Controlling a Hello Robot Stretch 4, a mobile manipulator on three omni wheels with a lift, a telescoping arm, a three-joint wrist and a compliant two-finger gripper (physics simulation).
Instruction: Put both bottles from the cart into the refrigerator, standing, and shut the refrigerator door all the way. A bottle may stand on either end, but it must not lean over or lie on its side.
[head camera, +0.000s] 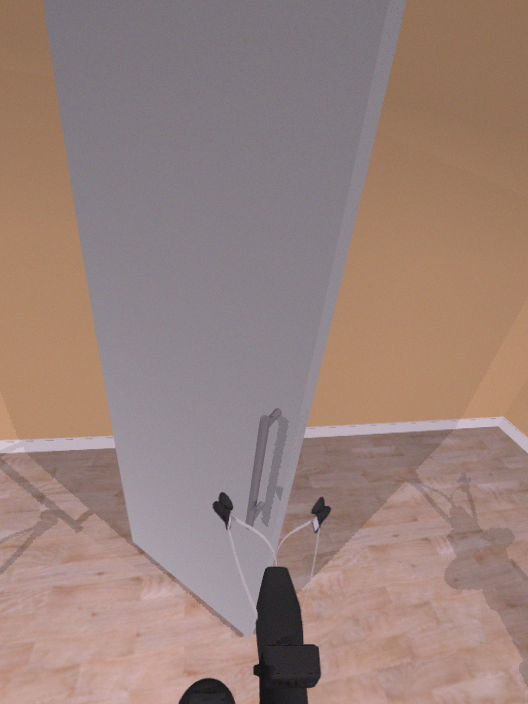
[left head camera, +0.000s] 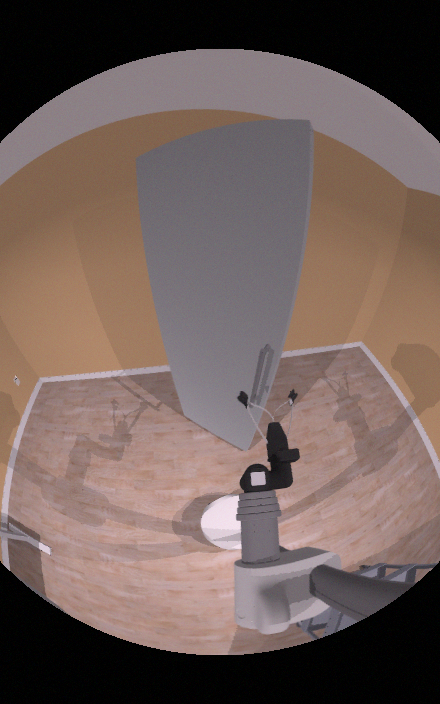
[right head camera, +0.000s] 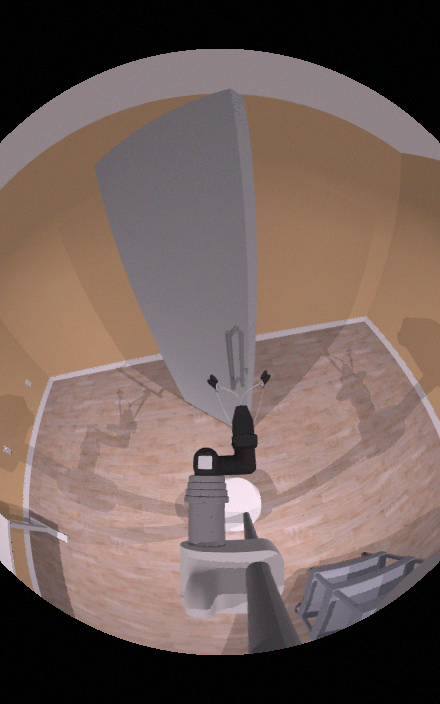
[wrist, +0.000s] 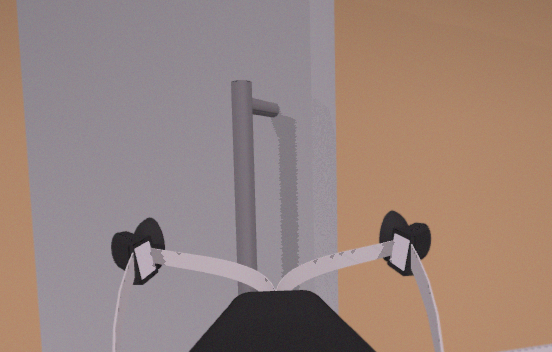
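Seen in the pictures: gripper, between the fingertips: (head camera: 272, 497) (left head camera: 267, 390) (right head camera: 238, 373) (wrist: 272, 235); robot's base, origin of its link: (left head camera: 231, 520) (right head camera: 231, 502).
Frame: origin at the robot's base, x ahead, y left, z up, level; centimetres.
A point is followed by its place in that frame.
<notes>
The refrigerator door (head camera: 187, 255) @(y 10.8, x 71.6, z 136.0 cm) (left head camera: 223, 233) @(y 6.3, x 68.7, z 145.4 cm) (right head camera: 181, 223) @(y 3.7, x 67.1, z 144.9 cm) (wrist: 125, 125) @(y 12.5, x 72.7, z 110.6 cm) is a tall grey panel ahead, its outer face towards me. Its upright bar handle (head camera: 258, 466) @(y -6.1, x 53.3, z 100.6 cm) (left head camera: 258, 374) @(y -6.2, x 53.2, z 101.5 cm) (right head camera: 228, 358) @(y -5.7, x 53.4, z 100.4 cm) (wrist: 243, 185) @(y -6.1, x 53.2, z 103.0 cm) is near the right edge. My gripper (head camera: 272, 507) @(y -8.6, x 47.1, z 99.8 cm) (left head camera: 267, 398) @(y -8.6, x 47.1, z 99.8 cm) (right head camera: 239, 380) @(y -8.6, x 47.1, z 99.8 cm) (wrist: 272, 235) @(y -8.6, x 47.1, z 99.8 cm) is open and empty. In the wrist view the handle stands between the spread fingers, beyond them, its lower end hidden by the gripper body. I cannot tell the exact distance. The refrigerator's inside is hidden. Part of the cart (left head camera: 334, 620) (right head camera: 321, 612) shows at the lower right. The bottles do not show.
My white round base (left head camera: 220, 521) @(y 7.8, x 0.8, z 18.7 cm) (right head camera: 247, 498) @(y -11.3, x 3.6, z 18.7 cm) stands on the wood floor (head camera: 142, 653) @(y 25.5, x 53.1, z -2.8 cm). A white bracket-like part (left head camera: 31, 542) (right head camera: 41, 530) reaches in at the lower left. An orange wall (head camera: 443, 255) @(y -101.9, x 174.9, z 122.7 cm) rises behind the door, with side walls left and right.
</notes>
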